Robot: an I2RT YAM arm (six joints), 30 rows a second.
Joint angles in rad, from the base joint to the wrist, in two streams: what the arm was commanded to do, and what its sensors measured. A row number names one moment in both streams.
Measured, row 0:
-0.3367, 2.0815, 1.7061, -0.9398, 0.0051, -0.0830
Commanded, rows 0 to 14:
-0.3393, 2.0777, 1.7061, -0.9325, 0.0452, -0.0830
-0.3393, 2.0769, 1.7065, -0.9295, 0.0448, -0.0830
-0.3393, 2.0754, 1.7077, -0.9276, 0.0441, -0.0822
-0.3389, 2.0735, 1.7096, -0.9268, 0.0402, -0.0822
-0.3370, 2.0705, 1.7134, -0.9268, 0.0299, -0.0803
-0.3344, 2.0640, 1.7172, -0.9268, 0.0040, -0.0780
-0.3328, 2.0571, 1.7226, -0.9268, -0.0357, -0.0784
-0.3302, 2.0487, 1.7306, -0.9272, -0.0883, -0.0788
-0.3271, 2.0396, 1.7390, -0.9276, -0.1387, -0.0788
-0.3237, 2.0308, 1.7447, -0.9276, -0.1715, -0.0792
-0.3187, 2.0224, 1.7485, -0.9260, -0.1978, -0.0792
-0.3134, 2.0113, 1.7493, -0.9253, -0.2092, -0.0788
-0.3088, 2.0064, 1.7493, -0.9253, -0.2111, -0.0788
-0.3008, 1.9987, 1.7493, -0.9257, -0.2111, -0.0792
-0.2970, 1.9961, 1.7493, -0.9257, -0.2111, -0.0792
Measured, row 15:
-0.3187, 2.0529, 1.7119, -0.9237, -0.1383, -0.0780
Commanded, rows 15 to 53:
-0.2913, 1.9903, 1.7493, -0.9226, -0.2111, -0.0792
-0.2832, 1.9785, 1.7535, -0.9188, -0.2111, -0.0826
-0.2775, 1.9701, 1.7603, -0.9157, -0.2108, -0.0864
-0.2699, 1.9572, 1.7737, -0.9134, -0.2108, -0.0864
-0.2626, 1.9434, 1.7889, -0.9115, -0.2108, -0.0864
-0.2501, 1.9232, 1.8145, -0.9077, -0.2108, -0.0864
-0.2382, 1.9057, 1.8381, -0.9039, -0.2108, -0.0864
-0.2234, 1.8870, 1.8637, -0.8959, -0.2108, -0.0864
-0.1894, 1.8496, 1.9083, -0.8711, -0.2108, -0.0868
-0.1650, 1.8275, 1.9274, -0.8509, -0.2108, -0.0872
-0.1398, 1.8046, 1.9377, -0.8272, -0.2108, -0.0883
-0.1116, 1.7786, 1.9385, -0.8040, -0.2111, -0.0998
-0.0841, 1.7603, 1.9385, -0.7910, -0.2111, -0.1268
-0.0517, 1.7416, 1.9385, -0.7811, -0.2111, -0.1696
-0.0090, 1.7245, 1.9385, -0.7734, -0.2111, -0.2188
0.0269, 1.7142, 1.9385, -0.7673, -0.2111, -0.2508
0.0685, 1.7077, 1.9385, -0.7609, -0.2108, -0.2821
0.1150, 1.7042, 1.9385, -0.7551, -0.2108, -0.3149
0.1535, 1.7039, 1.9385, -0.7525, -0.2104, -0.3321
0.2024, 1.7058, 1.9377, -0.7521, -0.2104, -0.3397
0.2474, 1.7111, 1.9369, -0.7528, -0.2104, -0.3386
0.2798, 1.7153, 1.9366, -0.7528, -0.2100, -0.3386
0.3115, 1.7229, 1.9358, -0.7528, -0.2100, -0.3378
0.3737, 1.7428, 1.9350, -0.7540, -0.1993, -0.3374
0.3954, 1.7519, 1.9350, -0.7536, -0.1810, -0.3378
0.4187, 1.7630, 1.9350, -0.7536, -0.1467, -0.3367
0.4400, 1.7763, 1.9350, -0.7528, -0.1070, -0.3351
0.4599, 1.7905, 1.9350, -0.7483, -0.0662, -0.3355
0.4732, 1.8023, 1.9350, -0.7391, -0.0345, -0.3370
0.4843, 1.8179, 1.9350, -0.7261, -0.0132, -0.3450
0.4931, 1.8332, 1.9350, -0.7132, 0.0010, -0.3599
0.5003, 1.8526, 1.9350, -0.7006, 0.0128, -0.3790
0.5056, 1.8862, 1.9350, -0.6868, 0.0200, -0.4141
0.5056, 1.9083, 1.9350, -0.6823, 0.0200, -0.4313
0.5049, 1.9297, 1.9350, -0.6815, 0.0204, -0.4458
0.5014, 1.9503, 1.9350, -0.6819, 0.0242, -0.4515
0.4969, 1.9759, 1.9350, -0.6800, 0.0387, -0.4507
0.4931, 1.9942, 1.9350, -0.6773, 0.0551, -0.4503
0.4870, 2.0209, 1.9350, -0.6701, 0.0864, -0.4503
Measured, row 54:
0.5045, 1.9366, 1.9396, -0.6811, -0.0013, -0.4114
